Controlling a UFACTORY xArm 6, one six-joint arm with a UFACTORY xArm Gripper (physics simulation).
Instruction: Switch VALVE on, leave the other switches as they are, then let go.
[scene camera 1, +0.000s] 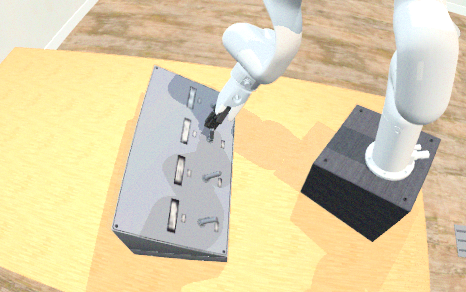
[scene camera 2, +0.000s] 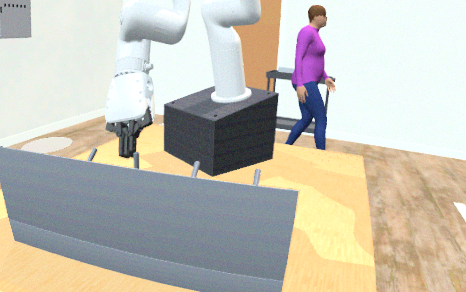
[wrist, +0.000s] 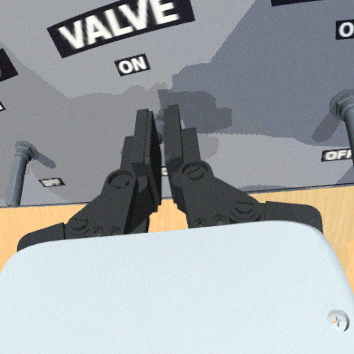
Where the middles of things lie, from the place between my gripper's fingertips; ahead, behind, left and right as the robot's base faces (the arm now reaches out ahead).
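Grey switch panel (scene camera 2: 141, 223): 70 mm ahead of my hand, 80 mm to the left, 50 mm below.
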